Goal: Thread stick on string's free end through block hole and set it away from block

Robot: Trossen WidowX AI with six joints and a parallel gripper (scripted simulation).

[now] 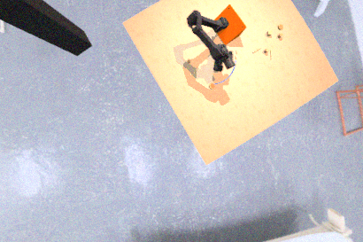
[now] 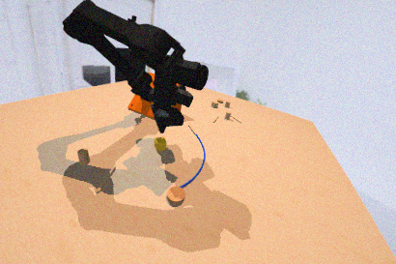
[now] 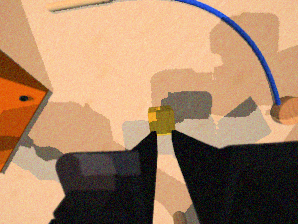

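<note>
Now: gripper tip 4 cm above the yellow wooden block. Also, from my gripper tip: loose stick: 2 cm behind, 19 cm to the right, 6 cm below; then round wooden button: 13 cm ahead, 12 cm to the right, 5 cm below; then short wooden cylinder: 12 cm behind, 17 cm to the right, 4 cm below.
</note>
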